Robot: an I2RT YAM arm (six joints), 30 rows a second.
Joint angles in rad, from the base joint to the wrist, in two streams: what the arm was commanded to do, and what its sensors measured. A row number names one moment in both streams.
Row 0, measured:
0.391, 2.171, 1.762, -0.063, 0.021, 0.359
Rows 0 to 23, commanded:
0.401, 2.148, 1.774, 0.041, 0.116, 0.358
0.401, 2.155, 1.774, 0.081, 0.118, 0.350
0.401, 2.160, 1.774, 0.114, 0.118, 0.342
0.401, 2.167, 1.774, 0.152, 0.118, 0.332
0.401, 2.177, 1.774, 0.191, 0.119, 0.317
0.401, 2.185, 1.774, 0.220, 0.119, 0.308
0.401, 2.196, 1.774, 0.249, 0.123, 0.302
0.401, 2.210, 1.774, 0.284, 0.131, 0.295
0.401, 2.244, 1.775, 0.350, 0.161, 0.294
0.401, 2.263, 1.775, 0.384, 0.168, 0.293
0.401, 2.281, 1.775, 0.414, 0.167, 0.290
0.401, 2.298, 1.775, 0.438, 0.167, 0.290
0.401, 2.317, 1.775, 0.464, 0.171, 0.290
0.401, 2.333, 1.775, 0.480, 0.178, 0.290
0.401, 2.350, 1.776, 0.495, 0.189, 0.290
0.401, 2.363, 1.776, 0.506, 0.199, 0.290
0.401, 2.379, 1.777, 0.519, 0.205, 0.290
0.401, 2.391, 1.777, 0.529, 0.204, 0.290
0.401, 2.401, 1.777, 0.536, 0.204, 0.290
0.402, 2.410, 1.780, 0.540, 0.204, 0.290
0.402, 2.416, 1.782, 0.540, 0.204, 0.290
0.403, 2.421, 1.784, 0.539, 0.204, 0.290
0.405, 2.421, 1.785, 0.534, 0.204, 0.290
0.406, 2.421, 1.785, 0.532, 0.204, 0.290
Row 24, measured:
0.397, 2.428, 1.771, 0.522, 0.181, 0.302
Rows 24 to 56, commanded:
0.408, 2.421, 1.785, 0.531, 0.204, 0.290
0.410, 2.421, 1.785, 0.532, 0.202, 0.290
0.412, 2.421, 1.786, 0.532, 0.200, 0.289
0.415, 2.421, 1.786, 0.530, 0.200, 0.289
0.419, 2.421, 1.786, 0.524, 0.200, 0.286
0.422, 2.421, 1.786, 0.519, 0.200, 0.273
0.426, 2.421, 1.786, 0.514, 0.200, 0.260
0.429, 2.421, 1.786, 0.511, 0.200, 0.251
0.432, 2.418, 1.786, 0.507, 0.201, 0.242
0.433, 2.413, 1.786, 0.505, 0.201, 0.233
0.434, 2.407, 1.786, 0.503, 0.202, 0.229
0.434, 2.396, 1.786, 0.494, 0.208, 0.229
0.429, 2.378, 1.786, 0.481, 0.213, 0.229
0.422, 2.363, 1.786, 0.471, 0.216, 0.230
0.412, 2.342, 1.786, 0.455, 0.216, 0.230
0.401, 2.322, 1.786, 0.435, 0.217, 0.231
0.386, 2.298, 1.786, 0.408, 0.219, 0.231
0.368, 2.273, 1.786, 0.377, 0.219, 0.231
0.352, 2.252, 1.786, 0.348, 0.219, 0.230
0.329, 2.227, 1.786, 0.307, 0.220, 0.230
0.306, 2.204, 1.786, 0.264, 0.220, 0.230
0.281, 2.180, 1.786, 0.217, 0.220, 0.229
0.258, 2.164, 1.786, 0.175, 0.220, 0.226
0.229, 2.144, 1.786, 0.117, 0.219, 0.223
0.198, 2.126, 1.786, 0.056, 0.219, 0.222
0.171, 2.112, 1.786, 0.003, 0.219, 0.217
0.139, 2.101, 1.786, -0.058, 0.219, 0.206
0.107, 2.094, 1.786, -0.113, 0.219, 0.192
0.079, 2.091, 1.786, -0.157, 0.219, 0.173
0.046, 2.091, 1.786, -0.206, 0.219, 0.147
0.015, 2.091, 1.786, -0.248, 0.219, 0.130
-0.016, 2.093, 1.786, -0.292, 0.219, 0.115
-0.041, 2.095, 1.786, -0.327, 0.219, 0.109
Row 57, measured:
0.007, 2.087, 1.785, -0.273, 0.212, 0.173
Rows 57 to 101, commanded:
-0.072, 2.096, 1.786, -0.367, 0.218, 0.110
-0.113, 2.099, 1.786, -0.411, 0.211, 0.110
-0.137, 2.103, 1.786, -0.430, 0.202, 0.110
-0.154, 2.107, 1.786, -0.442, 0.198, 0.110
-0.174, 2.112, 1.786, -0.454, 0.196, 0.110
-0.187, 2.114, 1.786, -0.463, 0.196, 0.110
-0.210, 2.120, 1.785, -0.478, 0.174, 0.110
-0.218, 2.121, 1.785, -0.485, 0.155, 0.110
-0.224, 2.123, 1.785, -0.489, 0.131, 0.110
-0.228, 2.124, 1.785, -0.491, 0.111, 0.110
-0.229, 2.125, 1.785, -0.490, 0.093, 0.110
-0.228, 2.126, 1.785, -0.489, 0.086, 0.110
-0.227, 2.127, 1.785, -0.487, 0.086, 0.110
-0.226, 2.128, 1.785, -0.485, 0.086, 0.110
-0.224, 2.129, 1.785, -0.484, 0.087, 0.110
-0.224, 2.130, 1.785, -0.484, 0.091, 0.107
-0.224, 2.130, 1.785, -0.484, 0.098, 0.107
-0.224, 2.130, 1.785, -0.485, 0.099, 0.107
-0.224, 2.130, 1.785, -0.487, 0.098, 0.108
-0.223, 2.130, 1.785, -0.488, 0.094, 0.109
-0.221, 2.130, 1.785, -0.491, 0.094, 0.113
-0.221, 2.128, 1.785, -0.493, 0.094, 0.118
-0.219, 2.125, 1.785, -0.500, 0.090, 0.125
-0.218, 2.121, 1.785, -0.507, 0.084, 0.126
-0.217, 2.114, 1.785, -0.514, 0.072, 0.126
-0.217, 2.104, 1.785, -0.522, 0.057, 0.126
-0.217, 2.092, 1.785, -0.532, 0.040, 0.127
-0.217, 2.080, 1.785, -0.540, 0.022, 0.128
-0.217, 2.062, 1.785, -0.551, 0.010, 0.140
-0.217, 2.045, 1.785, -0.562, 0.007, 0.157
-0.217, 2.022, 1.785, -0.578, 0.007, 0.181
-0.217, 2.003, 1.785, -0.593, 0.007, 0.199
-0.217, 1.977, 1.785, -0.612, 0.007, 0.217
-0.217, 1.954, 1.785, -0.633, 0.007, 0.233
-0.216, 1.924, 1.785, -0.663, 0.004, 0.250
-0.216, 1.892, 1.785, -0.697, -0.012, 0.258
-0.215, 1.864, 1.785, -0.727, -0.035, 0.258
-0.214, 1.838, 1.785, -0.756, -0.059, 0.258
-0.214, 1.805, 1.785, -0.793, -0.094, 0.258
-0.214, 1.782, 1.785, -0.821, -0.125, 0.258
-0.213, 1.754, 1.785, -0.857, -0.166, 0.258
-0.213, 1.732, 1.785, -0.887, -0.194, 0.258
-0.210, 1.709, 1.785, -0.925, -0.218, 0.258
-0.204, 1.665, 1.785, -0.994, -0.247, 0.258
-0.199, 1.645, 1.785, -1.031, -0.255, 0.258
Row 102, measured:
-0.217, 1.705, 1.784, -0.948, -0.145, 0.243
